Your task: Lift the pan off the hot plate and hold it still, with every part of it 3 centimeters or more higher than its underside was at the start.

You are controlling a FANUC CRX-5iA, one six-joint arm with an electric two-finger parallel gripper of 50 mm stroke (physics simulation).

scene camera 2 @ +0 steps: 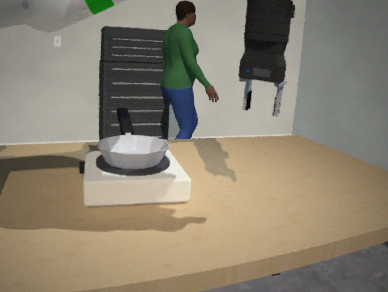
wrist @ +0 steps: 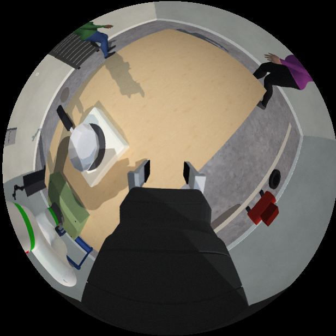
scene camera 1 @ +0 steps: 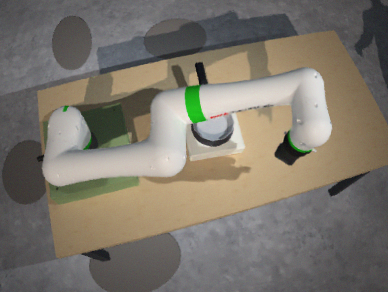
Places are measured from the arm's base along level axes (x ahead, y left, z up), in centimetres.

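Pixels of known places: gripper, fingertip midpoint: (scene camera 2: pixel 260 112).
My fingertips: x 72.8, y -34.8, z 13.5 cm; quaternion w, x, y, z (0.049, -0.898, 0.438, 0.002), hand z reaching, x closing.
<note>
Ahead of a thing's pixels: the offset from my fingertips to its top centre. Level surfaces: height alone.
The light grey pan (scene camera 1: pixel 214 127) (scene camera 2: pixel 132 152) (wrist: pixel 82 146) sits upright on the black disc of the white hot plate @(dx -17.5, dy +27.4, dz -16.7 cm) (scene camera 1: pixel 217 152) (scene camera 2: pixel 135 193) (wrist: pixel 115 142). Its black handle @(dx -14.1, dy +47.3, dz -8.1 cm) (scene camera 1: pixel 201 75) (scene camera 2: pixel 125 121) (wrist: pixel 65 118) points away from scene camera 2 and tilts upward. In scene camera 1 the arm hides where the handle meets the pan. My gripper (scene camera 2: pixel 262 106) (wrist: pixel 166 167) is open and empty, pointing down high above the table, to the right of the hot plate in both scene views and well apart from the pan. Its fingers are hidden in scene camera 1.
My forearm (scene camera 1: pixel 250 97) passes above the pan and handle in scene camera 1. The arm's base stands on a green plate (scene camera 1: pixel 112 122) (wrist: pixel 67 197) at the left end of the wooden table @(dz -24.0 cm) (scene camera 1: pixel 150 210) (scene camera 2: pixel 280 200) (wrist: pixel 185 95). A person in green (scene camera 2: pixel 178 57) stands beyond the table.
</note>
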